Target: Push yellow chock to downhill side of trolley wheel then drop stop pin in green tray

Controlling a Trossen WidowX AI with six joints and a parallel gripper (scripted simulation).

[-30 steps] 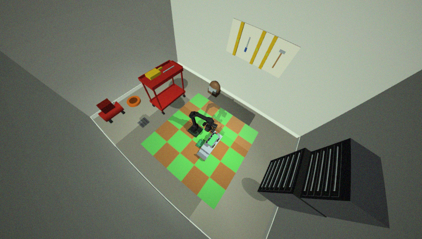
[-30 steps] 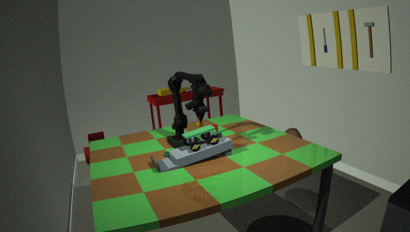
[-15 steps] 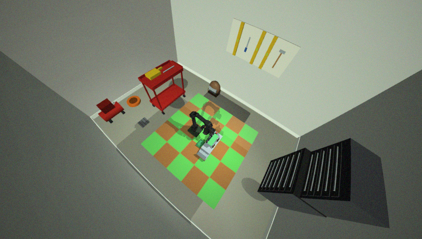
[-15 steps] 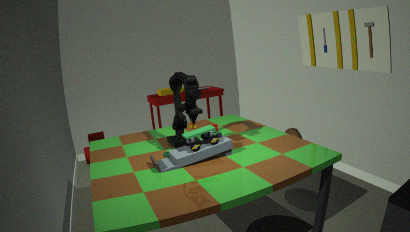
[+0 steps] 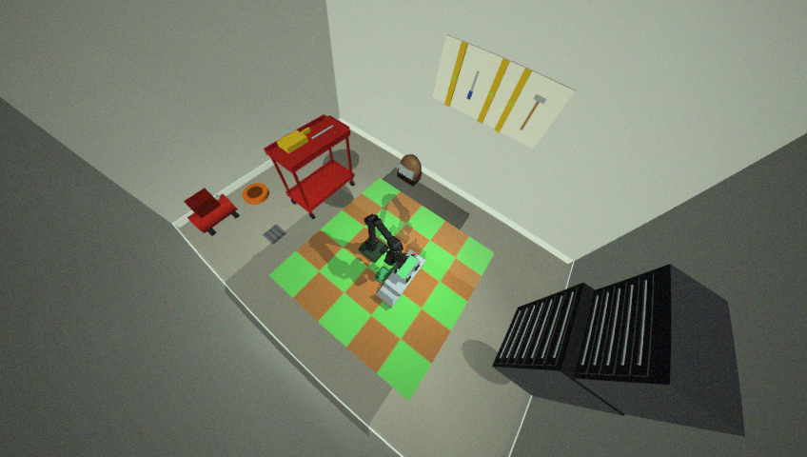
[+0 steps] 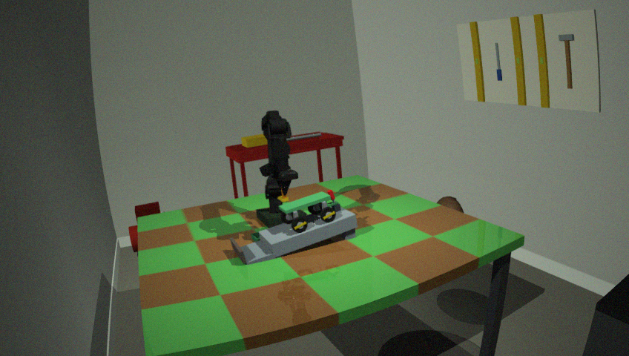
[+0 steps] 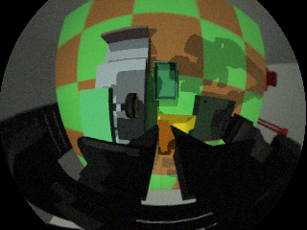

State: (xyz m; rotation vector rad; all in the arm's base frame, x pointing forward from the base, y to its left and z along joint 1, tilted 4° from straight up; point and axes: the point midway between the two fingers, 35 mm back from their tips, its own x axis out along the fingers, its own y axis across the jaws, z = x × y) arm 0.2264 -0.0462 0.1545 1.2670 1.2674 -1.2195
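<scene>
Now: gripper tip 10 cm short of the red-headed stop pin, 15 cm to the right of it and 3 cm above it. The rest, counted from my gripper tip: grey ramp (12 cm ahead, 3 cm to the left, 11 cm below); yellow chock (2 cm behind, 1 cm below); trolley (12 cm ahead, 4 cm to the left, 5 cm below).
</scene>
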